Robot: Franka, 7 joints.
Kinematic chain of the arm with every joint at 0, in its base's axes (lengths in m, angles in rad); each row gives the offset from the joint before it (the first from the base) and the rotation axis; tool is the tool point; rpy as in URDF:
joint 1: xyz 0 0 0.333 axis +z
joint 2: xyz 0 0 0 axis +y
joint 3: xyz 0 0 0.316 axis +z
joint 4: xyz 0.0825 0 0 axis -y
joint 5: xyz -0.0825 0 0.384 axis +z
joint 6: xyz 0 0 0 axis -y
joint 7: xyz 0.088 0 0 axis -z
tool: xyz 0 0 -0.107 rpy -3.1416 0 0
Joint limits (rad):
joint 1: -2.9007..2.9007
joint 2: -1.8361..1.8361
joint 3: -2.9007..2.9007
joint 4: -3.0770..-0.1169
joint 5: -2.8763..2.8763
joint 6: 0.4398..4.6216
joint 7: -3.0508..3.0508
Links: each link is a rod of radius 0.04 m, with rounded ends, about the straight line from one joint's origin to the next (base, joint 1, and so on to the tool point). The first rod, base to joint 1, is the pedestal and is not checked.
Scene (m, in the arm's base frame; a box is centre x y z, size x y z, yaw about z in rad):
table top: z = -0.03
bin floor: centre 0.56 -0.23 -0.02 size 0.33 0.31 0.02 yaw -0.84
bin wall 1: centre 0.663 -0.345 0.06 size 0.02 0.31 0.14 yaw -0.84
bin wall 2: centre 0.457 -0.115 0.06 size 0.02 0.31 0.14 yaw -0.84
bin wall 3: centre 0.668 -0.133 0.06 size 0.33 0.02 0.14 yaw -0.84
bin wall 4: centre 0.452 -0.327 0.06 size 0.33 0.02 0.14 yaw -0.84
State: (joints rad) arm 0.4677 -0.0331 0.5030 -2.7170 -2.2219 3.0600 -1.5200
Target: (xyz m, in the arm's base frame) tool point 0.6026 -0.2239 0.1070
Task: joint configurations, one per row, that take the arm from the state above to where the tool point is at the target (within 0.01 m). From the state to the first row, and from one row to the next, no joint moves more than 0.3 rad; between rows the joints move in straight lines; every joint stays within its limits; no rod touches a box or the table.
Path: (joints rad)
1: 0.2247 0.1426 0.2877 -2.4245 -2.2127 2.9327 -1.5200
2: -0.0183 0.3183 0.0724 -2.1321 -2.2035 2.8055 -1.5200
3: -0.2613 0.4940 -0.1429 -1.8396 -2.1943 2.6782 -1.5200
4: -0.2616 0.6518 -0.1361 -1.7798 -2.1886 2.6465 -1.5200
5: -0.2619 0.8096 -0.1293 -1.7200 -2.1830 2.6148 -1.5200

